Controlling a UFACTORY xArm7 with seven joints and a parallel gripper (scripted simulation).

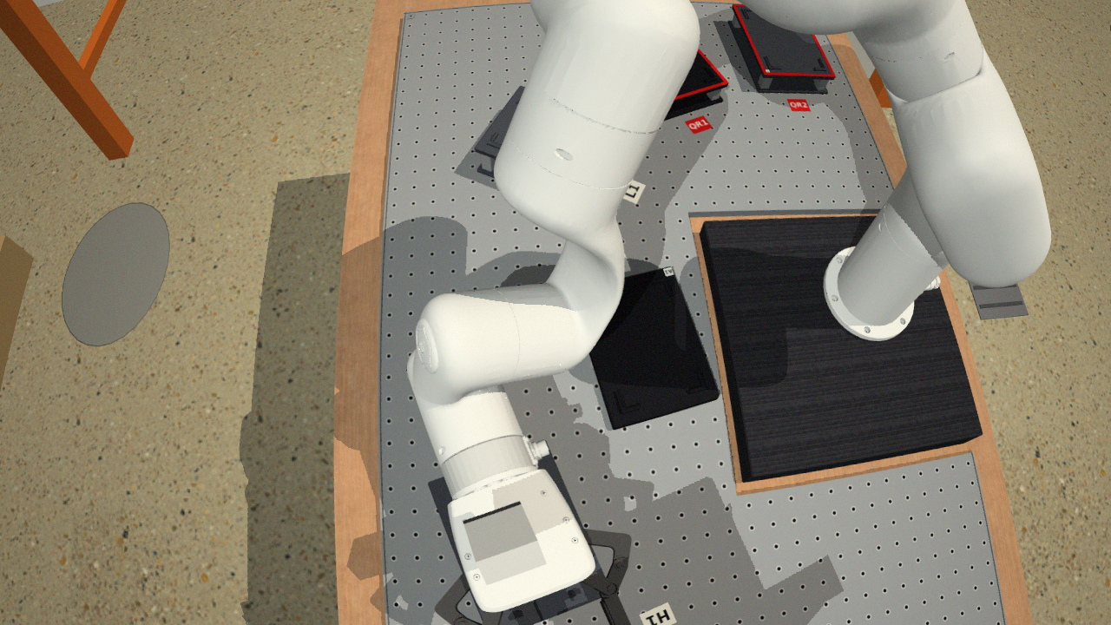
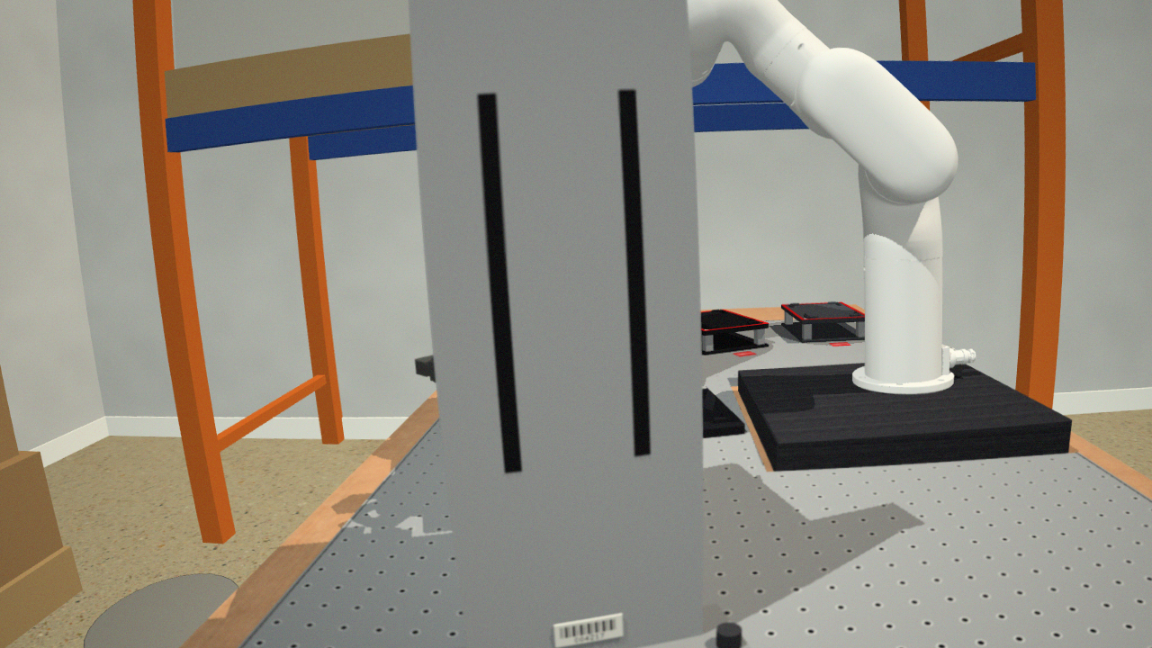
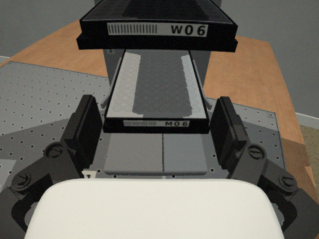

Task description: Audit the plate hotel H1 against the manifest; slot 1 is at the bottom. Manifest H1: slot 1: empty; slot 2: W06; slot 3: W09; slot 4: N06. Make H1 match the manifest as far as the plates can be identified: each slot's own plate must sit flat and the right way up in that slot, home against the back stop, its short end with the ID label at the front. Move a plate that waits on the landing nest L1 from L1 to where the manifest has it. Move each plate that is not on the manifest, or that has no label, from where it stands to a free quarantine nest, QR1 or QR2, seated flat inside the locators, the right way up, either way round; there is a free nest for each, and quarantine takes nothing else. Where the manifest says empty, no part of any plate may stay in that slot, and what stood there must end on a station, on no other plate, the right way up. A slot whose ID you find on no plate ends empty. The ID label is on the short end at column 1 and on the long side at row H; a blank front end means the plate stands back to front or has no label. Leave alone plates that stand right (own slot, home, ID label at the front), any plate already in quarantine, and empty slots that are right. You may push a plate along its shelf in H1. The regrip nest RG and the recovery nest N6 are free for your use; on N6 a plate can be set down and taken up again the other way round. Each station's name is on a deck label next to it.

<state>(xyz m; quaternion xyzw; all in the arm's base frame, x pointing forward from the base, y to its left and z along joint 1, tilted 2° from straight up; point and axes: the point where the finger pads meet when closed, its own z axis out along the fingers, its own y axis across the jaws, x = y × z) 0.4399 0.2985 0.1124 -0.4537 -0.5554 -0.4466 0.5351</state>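
The white well plate lies 7 cm to the left of my hand, 2 cm below it and 1 cm behind it. Round my hand: H1 deck label: 14 cm below, 10 cm behind; then plate hotel H1: 15 cm to the left, 6 cm above, 3 cm behind; then regrip nest RG: 11 cm to the right, 8 cm below, 2 cm ahead.
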